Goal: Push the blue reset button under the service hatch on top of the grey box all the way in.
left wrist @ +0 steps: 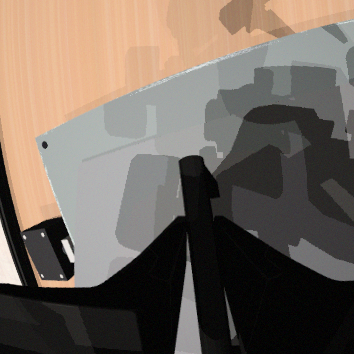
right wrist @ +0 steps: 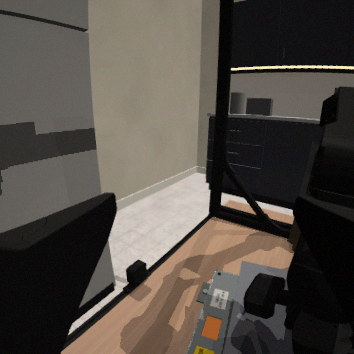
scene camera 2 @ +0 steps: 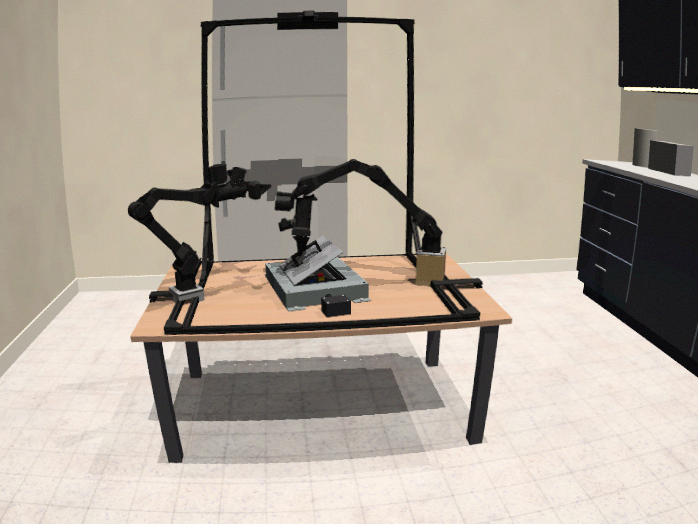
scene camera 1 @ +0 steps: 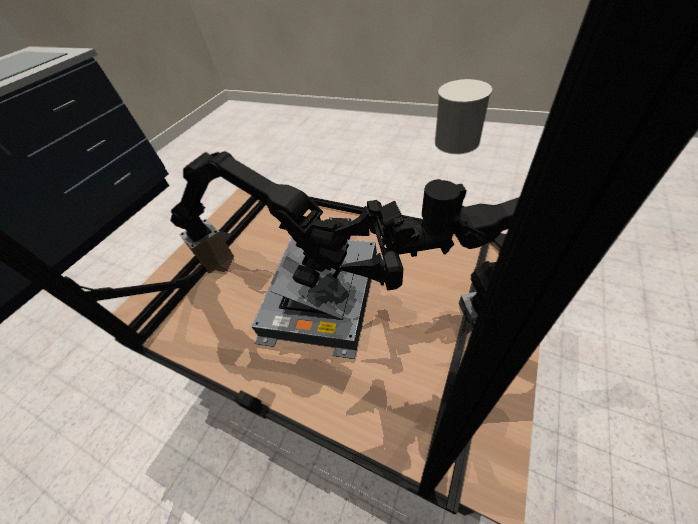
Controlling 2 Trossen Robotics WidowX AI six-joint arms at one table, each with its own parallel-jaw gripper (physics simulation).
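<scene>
The grey box (scene camera 1: 262, 331) (scene camera 2: 304, 297) (right wrist: 227, 281) sits on the table. Its service hatch (scene camera 1: 337, 307) (scene camera 2: 318, 260) (left wrist: 97, 200) is tilted up, hinged side down, with an opening under its raised edge. In scene camera 2 a small part of the blue button (scene camera 2: 311, 280) shows in that opening, beside a red and yellow part; how deep it sits cannot be told. My left gripper (scene camera 2: 300, 252) (left wrist: 199, 223) is shut on the black hatch handle (left wrist: 192, 185). My right gripper (scene camera 2: 269, 187) (right wrist: 206, 203) is open and empty, high beside the left arm's wrist.
A small black box (scene camera 2: 336, 306) (left wrist: 47, 254) stands by the grey box. The left arm's brown mounting block (scene camera 1: 213, 253) (scene camera 2: 430, 267) is at the table's side. A black frame (scene camera 2: 410, 141) rises around the table. Orange and yellow labels mark one edge of the grey box.
</scene>
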